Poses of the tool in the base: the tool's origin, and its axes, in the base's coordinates. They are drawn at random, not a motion.
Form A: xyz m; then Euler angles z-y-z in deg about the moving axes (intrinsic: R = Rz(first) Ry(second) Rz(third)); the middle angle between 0 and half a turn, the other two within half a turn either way.
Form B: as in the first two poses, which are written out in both.
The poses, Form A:
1: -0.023 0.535 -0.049 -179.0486 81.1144 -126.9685
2: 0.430 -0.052 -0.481 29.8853 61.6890 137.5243
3: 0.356 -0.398 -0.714 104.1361 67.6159 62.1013
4: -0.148 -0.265 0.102 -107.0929 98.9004 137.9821
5: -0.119 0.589 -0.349 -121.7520 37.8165 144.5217
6: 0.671 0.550 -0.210 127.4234 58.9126 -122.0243
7: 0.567 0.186 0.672 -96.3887 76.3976 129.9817
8: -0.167 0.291 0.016 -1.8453 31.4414 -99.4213
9: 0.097 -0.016 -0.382 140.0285 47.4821 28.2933
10: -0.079 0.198 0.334 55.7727 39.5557 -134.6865
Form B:
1: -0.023 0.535 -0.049 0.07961 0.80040 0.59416 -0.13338 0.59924 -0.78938
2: 0.430 -0.052 -0.481 -0.63975 0.41119 0.64934 0.08983 -0.79906 0.59451
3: 0.356 -0.398 -0.714 -0.90053 -0.04305 -0.43265 -0.37155 -0.44064 0.81719
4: -0.148 -0.265 0.102 0.60601 -0.30661 0.73399 -0.74056 0.11938 0.66130
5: -0.119 0.589 -0.349 0.83207 0.24160 0.49930 -0.45117 0.81842 0.35586
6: 0.671 0.550 -0.210 0.83971 0.29777 0.45412 0.15510 0.66991 -0.72606
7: 0.567 0.186 0.672 0.77831 0.06491 0.62452 -0.61850 0.25059 0.74476
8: -0.167 0.291 0.016 -0.17135 -0.98150 0.08539 0.83596 -0.19071 -0.51459
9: 0.097 -0.016 -0.382 -0.76054 0.01904 -0.64901 -0.32017 -0.88059 0.34936
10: -0.079 0.198 0.334 0.28286 -0.84819 0.44783 0.88976 0.05767 -0.45276
